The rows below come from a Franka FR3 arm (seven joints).
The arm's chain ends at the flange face. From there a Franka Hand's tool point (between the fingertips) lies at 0.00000 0.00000 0.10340 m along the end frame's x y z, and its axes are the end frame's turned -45 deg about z.
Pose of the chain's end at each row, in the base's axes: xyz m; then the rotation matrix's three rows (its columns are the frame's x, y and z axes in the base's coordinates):
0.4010 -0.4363 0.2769; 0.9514 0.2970 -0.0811; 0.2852 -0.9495 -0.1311; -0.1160 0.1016 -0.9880
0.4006 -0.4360 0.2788; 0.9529 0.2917 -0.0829; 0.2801 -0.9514 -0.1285; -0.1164 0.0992 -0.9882
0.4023 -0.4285 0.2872; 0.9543 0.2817 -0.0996; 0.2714 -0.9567 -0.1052; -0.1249 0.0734 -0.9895
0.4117 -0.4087 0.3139; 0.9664 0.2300 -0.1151; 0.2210 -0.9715 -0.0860; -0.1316 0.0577 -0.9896
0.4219 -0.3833 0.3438; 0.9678 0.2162 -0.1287; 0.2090 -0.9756 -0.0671; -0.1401 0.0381 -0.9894
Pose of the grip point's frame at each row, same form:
0.3926 -0.4499 0.1747; 0.4627 0.8828 -0.0811; 0.8731 -0.4697 -0.1311; -0.1539 -0.0102 -0.9880
0.3920 -0.4493 0.1766; 0.4675 0.8801 -0.0829; 0.8708 -0.4747 -0.1285; -0.1525 -0.0122 -0.9882
0.3920 -0.4394 0.1849; 0.4756 0.8740 -0.0996; 0.8684 -0.4846 -0.1052; -0.1402 -0.0364 -0.9895
0.3998 -0.4176 0.2116; 0.5207 0.8460 -0.1151; 0.8432 -0.5307 -0.0860; -0.1339 -0.0523 -0.9896
0.4086 -0.3902 0.2415; 0.5315 0.8372 -0.1287; 0.8376 -0.5421 -0.0671; -0.1260 -0.0721 -0.9894

